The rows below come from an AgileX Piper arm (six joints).
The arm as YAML. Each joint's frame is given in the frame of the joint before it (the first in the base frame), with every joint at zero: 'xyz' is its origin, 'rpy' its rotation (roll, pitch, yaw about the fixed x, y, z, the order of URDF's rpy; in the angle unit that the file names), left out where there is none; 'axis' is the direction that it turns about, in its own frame. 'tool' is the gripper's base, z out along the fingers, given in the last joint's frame.
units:
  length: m
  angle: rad
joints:
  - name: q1
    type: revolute
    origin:
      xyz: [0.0, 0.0, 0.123]
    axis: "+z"
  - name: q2
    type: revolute
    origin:
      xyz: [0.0, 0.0, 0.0]
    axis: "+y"
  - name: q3
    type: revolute
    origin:
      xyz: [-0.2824, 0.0, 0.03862]
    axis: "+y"
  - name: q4
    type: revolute
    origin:
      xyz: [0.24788, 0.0, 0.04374]
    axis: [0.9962, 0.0, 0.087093]
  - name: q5
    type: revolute
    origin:
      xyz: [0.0, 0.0, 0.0]
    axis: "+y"
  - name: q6
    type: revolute
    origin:
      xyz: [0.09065, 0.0, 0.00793]
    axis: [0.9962, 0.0, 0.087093]
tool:
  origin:
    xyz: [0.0, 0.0, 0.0]
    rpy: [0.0, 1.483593, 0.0]
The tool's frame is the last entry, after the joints.
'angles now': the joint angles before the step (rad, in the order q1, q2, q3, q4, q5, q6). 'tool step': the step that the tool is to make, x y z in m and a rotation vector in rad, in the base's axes. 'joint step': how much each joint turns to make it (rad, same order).
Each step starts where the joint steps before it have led.
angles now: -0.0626, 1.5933, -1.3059, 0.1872, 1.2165, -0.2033
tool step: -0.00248, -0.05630, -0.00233, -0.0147, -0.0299, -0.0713
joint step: -0.1829, 0.0089, 0.0000, 0.0107, -0.0195, -0.1209
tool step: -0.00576, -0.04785, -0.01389, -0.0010, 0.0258, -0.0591
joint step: -0.1509, 0.0443, 0.0000, 0.0053, -0.0023, -0.0962
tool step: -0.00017, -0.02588, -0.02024, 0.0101, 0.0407, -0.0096
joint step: -0.0723, 0.0625, 0.0001, -0.0007, -0.0093, -0.0657
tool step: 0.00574, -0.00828, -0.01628, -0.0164, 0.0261, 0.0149
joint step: -0.0076, 0.0496, -0.0020, -0.0248, -0.0289, -0.0197
